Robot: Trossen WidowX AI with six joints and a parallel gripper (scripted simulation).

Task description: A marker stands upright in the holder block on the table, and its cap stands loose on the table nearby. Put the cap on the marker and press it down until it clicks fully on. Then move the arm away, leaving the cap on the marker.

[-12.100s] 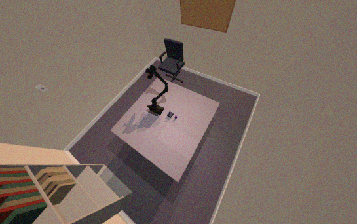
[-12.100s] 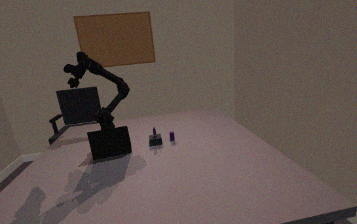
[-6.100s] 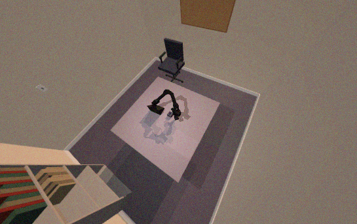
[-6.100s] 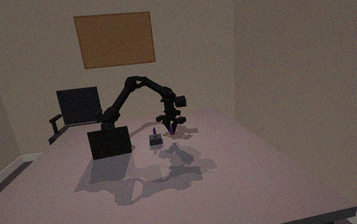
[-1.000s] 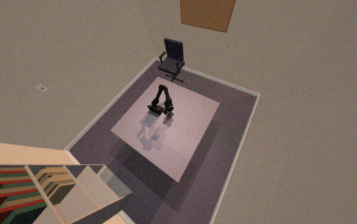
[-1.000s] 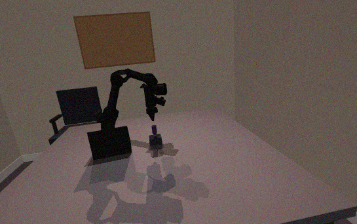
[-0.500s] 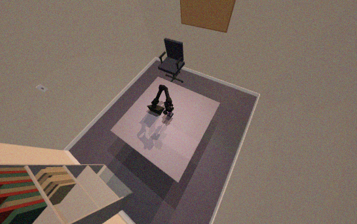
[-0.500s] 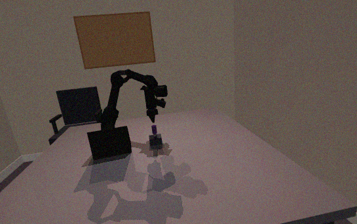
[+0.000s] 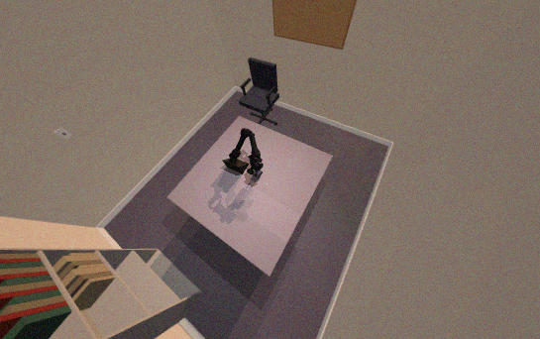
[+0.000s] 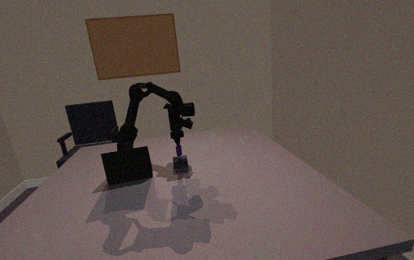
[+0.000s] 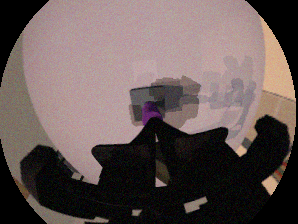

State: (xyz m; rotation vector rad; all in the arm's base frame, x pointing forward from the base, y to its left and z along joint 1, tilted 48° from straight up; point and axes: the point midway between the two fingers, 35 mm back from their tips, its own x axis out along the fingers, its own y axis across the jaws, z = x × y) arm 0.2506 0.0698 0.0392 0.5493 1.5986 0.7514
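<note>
My gripper tip is now 20 mm above the purple marker cap. The rest, counted from my gripper tip: dark holder block (90 mm below).
</note>
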